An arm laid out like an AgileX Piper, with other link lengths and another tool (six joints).
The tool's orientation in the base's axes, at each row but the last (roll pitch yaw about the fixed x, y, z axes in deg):
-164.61, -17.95, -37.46
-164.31, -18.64, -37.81
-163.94, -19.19, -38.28
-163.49, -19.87, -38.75
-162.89, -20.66, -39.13
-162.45, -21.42, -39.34
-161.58, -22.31, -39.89
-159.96, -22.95, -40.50
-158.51, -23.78, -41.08
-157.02, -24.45, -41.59
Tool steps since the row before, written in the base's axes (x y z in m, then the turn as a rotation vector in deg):
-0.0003, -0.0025, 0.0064, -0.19, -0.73, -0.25
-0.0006, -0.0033, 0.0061, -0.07, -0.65, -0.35
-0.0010, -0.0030, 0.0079, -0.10, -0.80, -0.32
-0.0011, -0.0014, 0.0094, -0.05, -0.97, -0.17
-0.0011, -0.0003, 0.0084, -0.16, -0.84, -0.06
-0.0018, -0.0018, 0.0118, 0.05, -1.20, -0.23
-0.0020, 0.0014, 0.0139, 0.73, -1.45, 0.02
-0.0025, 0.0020, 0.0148, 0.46, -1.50, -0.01
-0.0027, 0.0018, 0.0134, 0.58, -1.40, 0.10
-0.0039, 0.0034, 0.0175, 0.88, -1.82, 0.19
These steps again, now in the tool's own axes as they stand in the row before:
0.0032, 0.0006, -0.0061, 0.20, 0.76, 0.13
0.0034, 0.0014, -0.0059, 0.21, 0.66, 0.27
0.0036, 0.0009, -0.0077, 0.29, 0.78, 0.23
0.0032, -0.0008, -0.0090, 0.48, 0.86, 0.11
0.0023, -0.0015, -0.0080, 0.36, 0.78, -0.03
0.0041, -0.0009, -0.0113, 0.66, 1.01, 0.21
0.0030, -0.0042, -0.0131, 1.39, 0.78, 0.32
0.0028, -0.0050, -0.0140, 1.22, 0.97, 0.21
0.0025, -0.0046, -0.0128, 1.28, 0.79, 0.18
0.0025, -0.0070, -0.0167, 1.78, 0.95, 0.25

